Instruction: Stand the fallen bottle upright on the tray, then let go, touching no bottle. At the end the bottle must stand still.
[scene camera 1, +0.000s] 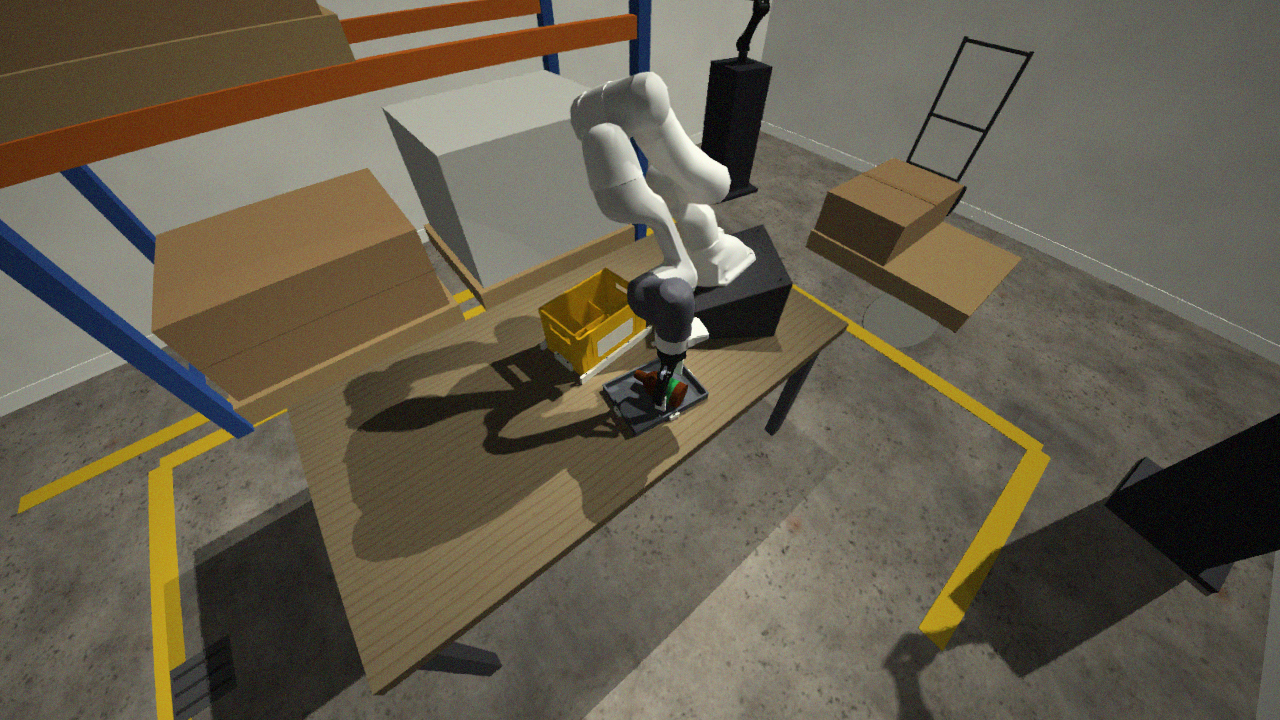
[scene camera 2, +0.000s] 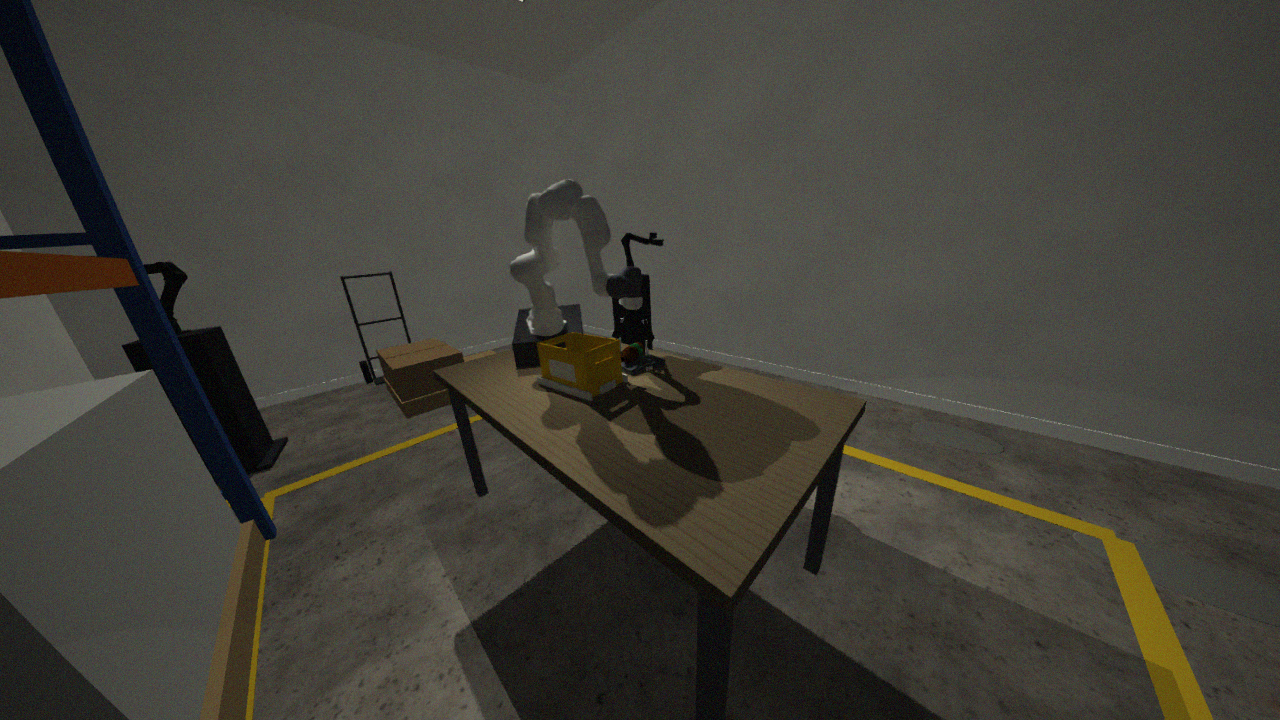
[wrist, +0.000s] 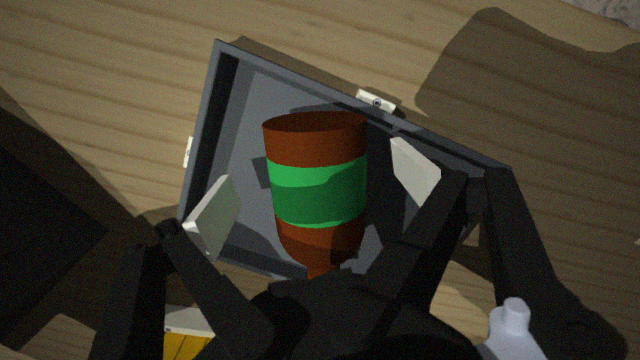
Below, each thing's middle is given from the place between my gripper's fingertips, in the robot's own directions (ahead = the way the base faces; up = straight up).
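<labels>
Brown bottle (scene camera 1: 676, 390): my hand 2 cm to the left of it, 1 cm below it, 1 cm short of it.
</labels>
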